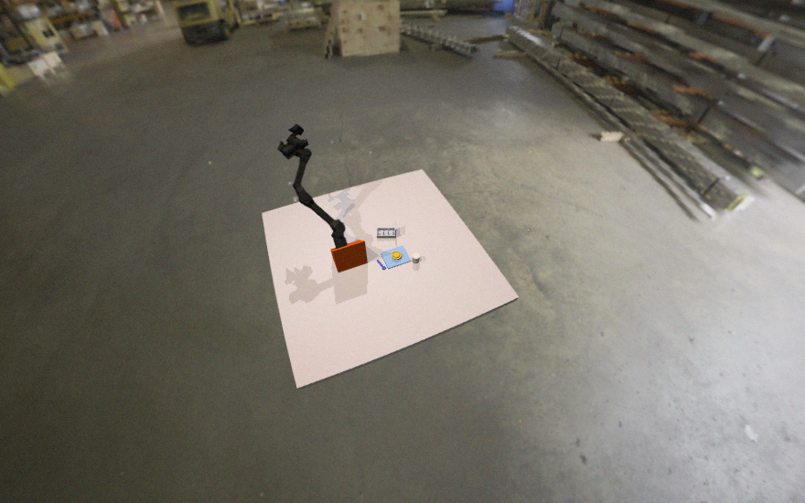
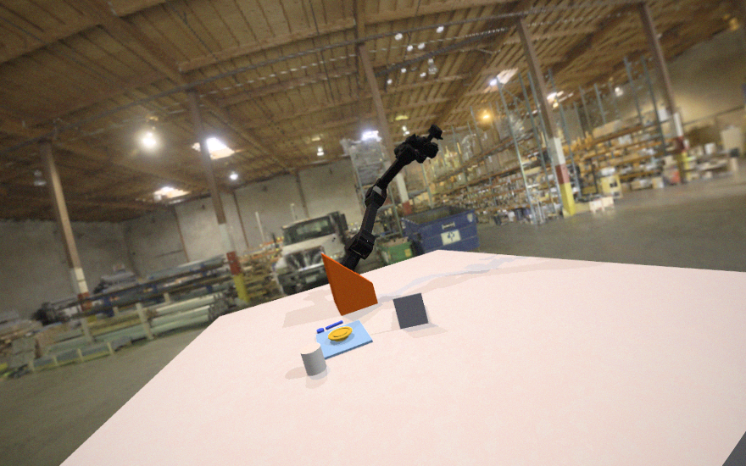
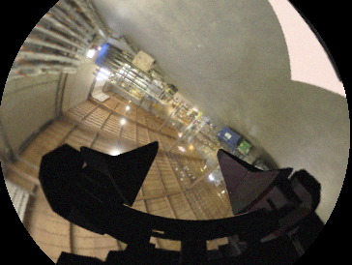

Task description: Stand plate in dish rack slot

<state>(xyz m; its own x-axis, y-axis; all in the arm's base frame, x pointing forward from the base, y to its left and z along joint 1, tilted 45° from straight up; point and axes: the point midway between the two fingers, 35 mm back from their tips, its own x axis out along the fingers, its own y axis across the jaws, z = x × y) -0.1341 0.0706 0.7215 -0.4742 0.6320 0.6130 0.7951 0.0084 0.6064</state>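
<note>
The yellow plate is 53 cm ahead of my gripper tip, 65 cm to the right of it and 55 cm below it. From my gripper tip the other things lie so: light blue pad: 53 cm ahead, 65 cm to the right, 56 cm below; then blue utensil: 43 cm ahead, 69 cm to the right, 56 cm below; then grey dish rack: 52 cm ahead, 45 cm to the right, 54 cm below.
</note>
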